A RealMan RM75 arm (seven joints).
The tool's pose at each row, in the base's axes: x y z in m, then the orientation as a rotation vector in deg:
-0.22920 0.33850 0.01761 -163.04 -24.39 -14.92
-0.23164 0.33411 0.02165 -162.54 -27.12 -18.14
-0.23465 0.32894 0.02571 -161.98 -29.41 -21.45
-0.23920 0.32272 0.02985 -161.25 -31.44 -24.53
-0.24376 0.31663 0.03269 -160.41 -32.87 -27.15
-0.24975 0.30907 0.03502 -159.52 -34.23 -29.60
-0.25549 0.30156 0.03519 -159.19 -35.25 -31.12
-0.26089 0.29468 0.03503 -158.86 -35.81 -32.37
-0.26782 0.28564 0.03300 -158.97 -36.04 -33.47
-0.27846 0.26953 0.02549 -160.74 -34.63 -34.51
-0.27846 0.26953 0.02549 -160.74 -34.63 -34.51
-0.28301 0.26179 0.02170 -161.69 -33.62 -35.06
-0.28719 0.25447 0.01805 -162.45 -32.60 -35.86
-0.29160 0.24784 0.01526 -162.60 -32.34 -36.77
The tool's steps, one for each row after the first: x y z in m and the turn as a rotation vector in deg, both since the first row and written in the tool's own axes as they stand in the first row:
-0.00260 0.00242 -0.00538 -0.34 1.92 -2.18
-0.00593 0.00539 -0.01107 -0.70 3.94 -4.07
-0.01098 0.00883 -0.01733 -0.90 5.86 -5.78
-0.01627 0.01244 -0.02232 -0.89 7.57 -7.04
-0.02340 0.01707 -0.02743 -0.82 9.18 -8.25
-0.03075 0.02222 -0.03043 -1.04 10.11 -9.11
-0.03767 0.02696 -0.03289 -1.14 10.91 -9.64
-0.04701 0.03364 -0.03438 -1.59 11.56 -9.89
-0.06285 0.04692 -0.03308 -3.37 11.95 -8.92
-0.06285 0.04692 -0.03308 -3.37 11.95 -8.92
-0.06997 0.05351 -0.03220 -4.30 12.18 -8.24
-0.07660 0.05980 -0.03130 -5.13 12.61 -7.59
-0.08309 0.06520 -0.03105 -5.51 13.17 -7.49

